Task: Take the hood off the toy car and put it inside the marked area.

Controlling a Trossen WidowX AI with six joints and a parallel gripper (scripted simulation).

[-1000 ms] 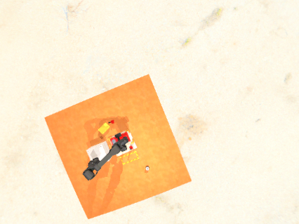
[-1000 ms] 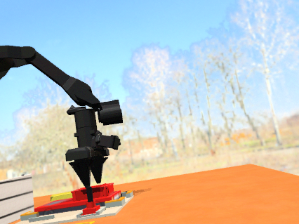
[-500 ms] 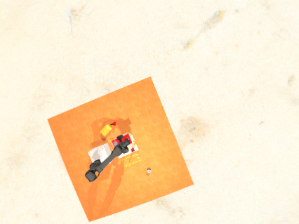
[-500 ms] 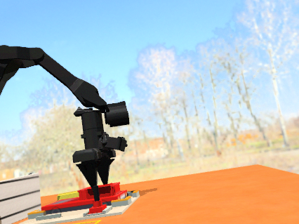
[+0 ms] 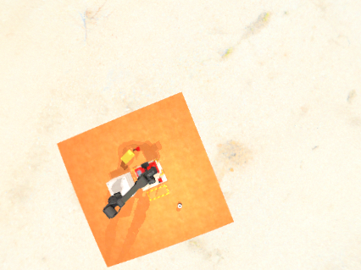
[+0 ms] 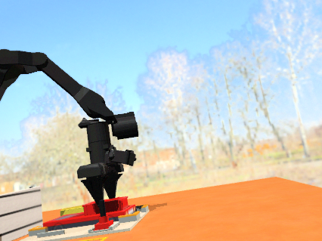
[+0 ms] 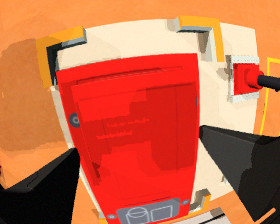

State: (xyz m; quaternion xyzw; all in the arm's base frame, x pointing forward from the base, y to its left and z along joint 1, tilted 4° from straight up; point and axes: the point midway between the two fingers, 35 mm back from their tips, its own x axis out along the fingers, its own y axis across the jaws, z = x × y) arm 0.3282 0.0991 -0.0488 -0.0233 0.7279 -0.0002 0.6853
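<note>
My gripper tip is 3 cm to the left of the cream base plate, 3 cm past it and 3 cm above it. From my gripper tip the other things lie so: black-and-white wheel: 41 cm to the right, 12 cm ahead, 3 cm below; red hood: right at my gripper tip; yellow block: 18 cm to the left, 16 cm behind, 2 cm below.
</note>
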